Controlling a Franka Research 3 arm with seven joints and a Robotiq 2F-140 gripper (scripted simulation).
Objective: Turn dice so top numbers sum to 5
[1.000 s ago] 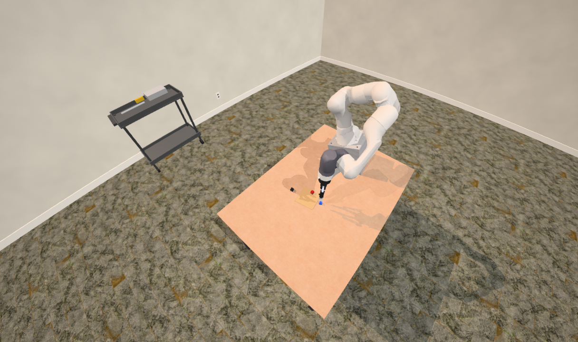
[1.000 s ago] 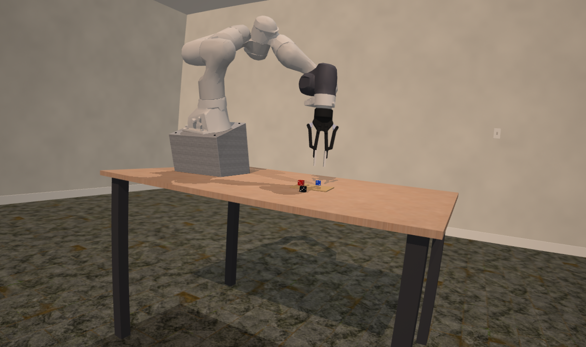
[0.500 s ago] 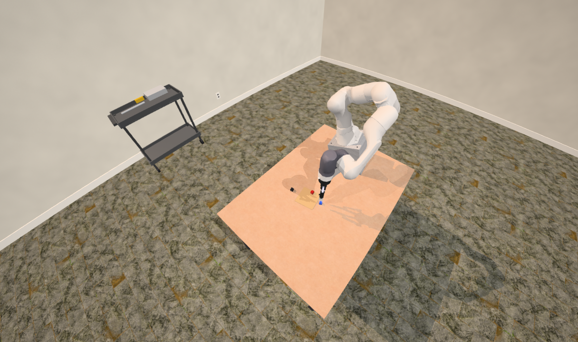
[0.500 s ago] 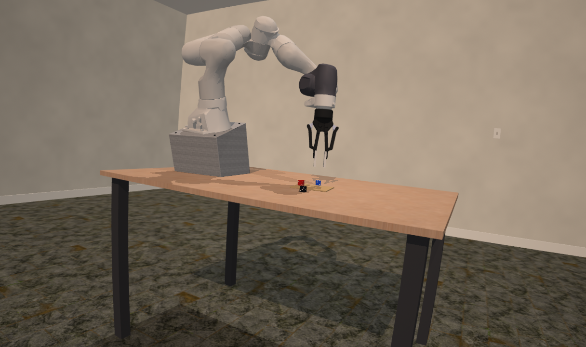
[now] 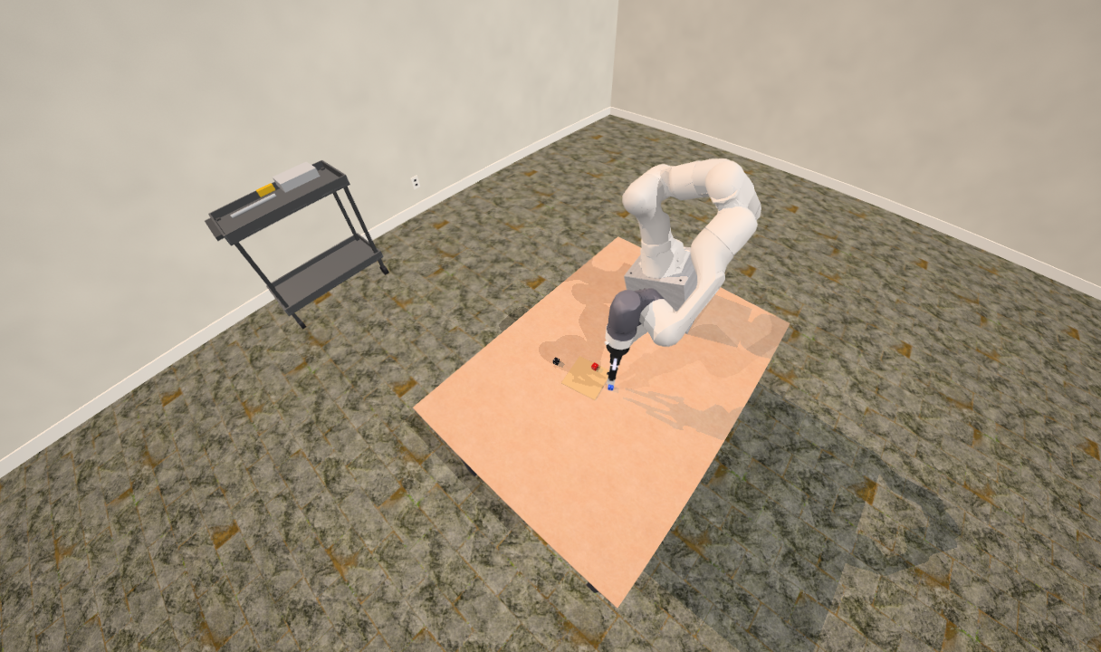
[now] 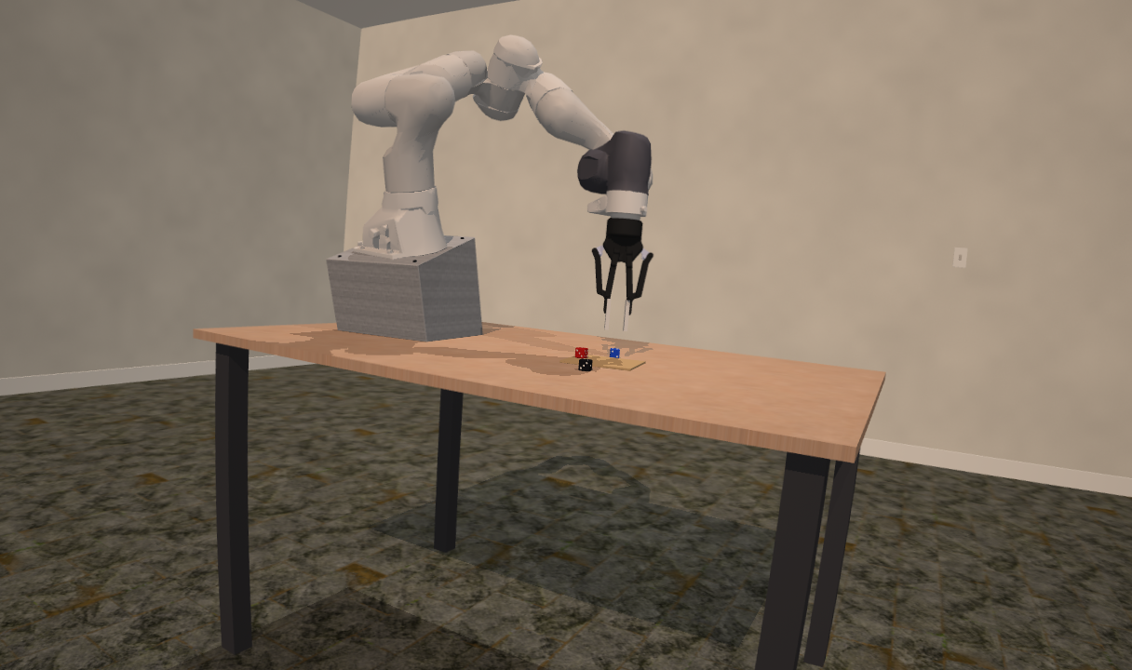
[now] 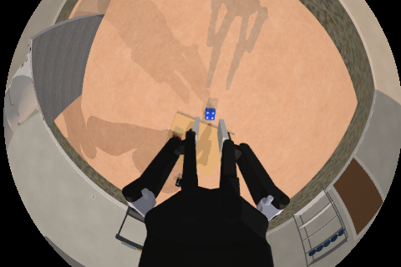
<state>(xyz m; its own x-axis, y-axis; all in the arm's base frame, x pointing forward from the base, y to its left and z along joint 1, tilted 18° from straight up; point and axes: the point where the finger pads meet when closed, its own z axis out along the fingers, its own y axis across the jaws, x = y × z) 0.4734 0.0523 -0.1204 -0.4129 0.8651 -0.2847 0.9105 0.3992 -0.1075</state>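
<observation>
Right now my hand is 80 mm above the blue die. The rest, counted from my hand: black die 30 mm ahead, 220 mm to the right, 80 mm below; then tan mat 20 mm ahead, 90 mm to the right, 90 mm below; then red die 30 mm behind, 90 mm to the right, 80 mm below.
</observation>
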